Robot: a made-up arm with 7 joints.
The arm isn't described. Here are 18 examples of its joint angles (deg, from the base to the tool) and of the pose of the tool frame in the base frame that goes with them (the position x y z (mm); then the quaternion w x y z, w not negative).
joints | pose
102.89 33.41 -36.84 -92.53 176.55 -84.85 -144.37 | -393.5 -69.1 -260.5 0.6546 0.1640 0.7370 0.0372
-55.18 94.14 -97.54 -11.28 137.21 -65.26 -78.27 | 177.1 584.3 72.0 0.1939 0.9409 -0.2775 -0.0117
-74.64 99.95 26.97 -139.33 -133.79 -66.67 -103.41 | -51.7 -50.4 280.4 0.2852 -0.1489 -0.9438 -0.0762
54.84 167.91 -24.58 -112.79 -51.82 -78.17 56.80 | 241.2 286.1 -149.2 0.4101 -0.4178 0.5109 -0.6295
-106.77 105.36 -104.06 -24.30 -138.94 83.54 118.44 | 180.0 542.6 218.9 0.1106 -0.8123 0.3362 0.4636
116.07 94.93 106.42 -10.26 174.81 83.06 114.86 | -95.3 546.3 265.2 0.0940 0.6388 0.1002 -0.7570
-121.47 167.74 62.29 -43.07 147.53 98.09 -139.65 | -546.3 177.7 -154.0 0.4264 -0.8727 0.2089 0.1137
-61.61 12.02 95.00 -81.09 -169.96 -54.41 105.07 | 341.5 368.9 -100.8 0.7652 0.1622 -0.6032 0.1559
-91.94 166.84 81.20 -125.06 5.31 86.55 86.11 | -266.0 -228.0 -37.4 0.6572 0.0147 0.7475 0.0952
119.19 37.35 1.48 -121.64 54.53 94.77 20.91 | -263.9 126.4 -221.1 0.6068 -0.0542 0.6791 0.4094
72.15 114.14 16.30 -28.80 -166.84 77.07 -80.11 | 130.2 588.9 87.1 0.9271 -0.0184 -0.3736 -0.0235
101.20 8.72 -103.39 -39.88 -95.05 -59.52 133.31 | -484.6 -350.5 29.9 0.2632 -0.7322 0.6249 0.0639
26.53 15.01 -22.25 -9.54 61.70 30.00 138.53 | -234.3 126.6 -553.9 0.0729 -0.3298 -0.0801 -0.9378
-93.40 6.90 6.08 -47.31 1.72 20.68 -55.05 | 506.0 -185.7 236.6 0.3826 0.3434 -0.7666 -0.3847
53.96 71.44 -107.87 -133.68 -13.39 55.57 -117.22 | -269.4 -107.6 -122.4 0.1142 0.4168 0.2178 0.8751
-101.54 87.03 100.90 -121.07 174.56 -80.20 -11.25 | -250.8 269.5 -28.2 0.6649 0.7312 0.0062 0.1523
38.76 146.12 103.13 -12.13 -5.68 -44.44 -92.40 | 245.1 319.2 464.8 0.1837 -0.9439 -0.0330 0.2724
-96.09 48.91 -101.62 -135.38 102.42 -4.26 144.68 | 188.4 -210.6 -120.8 0.7362 -0.3747 0.3849 0.4117
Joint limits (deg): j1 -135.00..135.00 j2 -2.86..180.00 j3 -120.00..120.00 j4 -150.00..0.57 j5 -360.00..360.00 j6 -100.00..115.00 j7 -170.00..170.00
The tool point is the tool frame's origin. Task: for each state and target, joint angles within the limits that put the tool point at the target. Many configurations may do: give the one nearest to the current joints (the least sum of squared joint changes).
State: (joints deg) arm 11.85 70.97 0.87 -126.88 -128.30 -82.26 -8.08
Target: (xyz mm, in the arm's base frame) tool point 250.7 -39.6 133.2
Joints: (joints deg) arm -34.00 67.45 -2.59 -139.97 -128.30 -82.26 -8.08
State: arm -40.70 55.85 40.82 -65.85 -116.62 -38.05 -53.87
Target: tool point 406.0 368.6 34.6
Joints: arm -36.01 44.95 35.10 -67.25 -116.62 -38.05 -53.87
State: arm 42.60 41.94 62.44 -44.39 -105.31 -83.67 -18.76
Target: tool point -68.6 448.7 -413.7
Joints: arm 13.04 39.09 57.44 -19.02 -105.31 -83.67 -18.76
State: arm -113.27 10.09 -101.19 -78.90 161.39 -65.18 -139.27
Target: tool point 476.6 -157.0 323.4
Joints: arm -129.26 38.76 -96.24 -41.34 161.39 -65.18 -139.27
